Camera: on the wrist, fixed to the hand. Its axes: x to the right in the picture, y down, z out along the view.
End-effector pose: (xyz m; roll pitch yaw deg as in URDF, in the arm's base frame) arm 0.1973 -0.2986 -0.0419 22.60 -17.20 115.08
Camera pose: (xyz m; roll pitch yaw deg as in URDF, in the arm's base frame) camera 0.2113 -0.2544 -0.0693 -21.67 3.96 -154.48
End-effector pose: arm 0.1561 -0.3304 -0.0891 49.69 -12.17 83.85
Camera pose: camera 0.1711 -0.2981 -0.1294 -18.41 -22.51 -179.25
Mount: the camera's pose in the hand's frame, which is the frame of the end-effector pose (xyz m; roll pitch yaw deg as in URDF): 0.0245 -0.0429 -0.0214 -3.75 26.24 91.77
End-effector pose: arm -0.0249 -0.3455 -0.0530 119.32 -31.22 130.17
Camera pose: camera -0.0777 -0.3444 -0.0633 -99.36 -57.06 -44.18
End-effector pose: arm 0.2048 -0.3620 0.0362 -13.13 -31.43 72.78
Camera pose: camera 0.2573 -0.3503 0.0395 -42.04 33.75 141.11
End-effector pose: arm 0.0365 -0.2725 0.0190 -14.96 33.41 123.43
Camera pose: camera 0.0673 -0.2340 -0.0025 37.48 32.31 -119.41
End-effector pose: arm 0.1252 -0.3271 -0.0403 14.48 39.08 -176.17
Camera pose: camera 0.1236 -0.2909 -0.0802 35.33 8.10 -77.45
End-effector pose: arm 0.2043 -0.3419 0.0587 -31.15 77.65 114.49
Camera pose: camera 0.2440 -0.3139 0.0356 78.77 8.80 -98.53
